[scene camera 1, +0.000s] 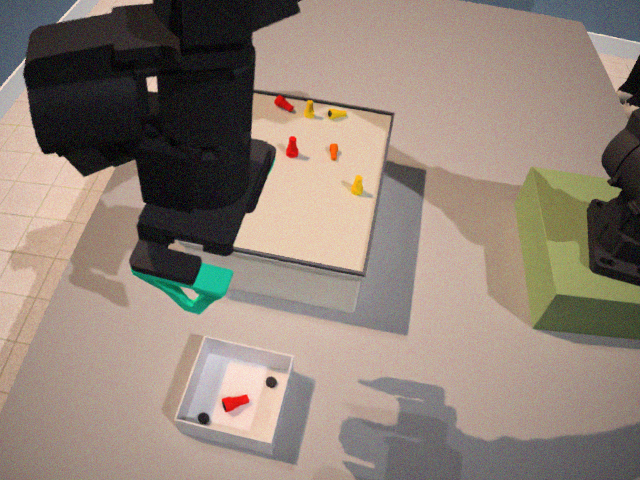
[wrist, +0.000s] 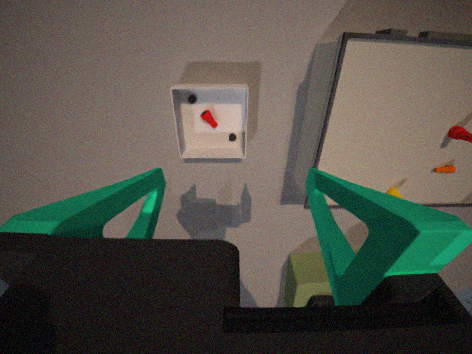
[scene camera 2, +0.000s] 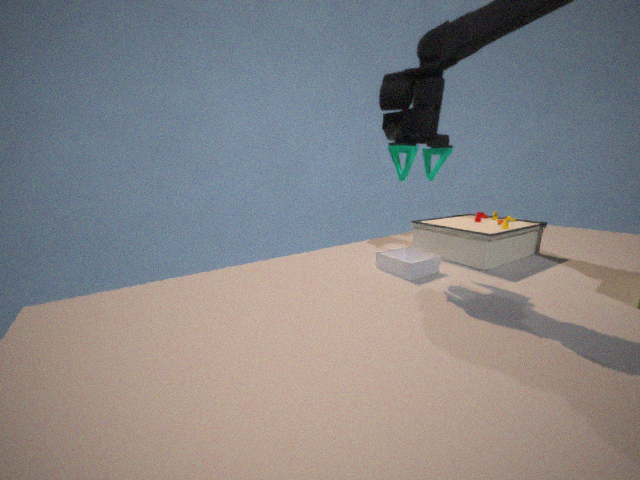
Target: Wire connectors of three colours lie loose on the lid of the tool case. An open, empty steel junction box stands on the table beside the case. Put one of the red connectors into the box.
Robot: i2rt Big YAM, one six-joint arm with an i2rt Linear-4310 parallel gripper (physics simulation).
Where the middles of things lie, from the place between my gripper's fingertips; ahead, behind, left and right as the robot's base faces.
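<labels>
The junction box (scene camera 1: 222,369) is 19 cm below my hand, 2 cm behind it and 3 cm to the left of it. As for the tool case (scene camera 1: 309,239), I see it 26 cm to the right of my hand, 16 cm below it and 1 cm ahead of it.
</labels>
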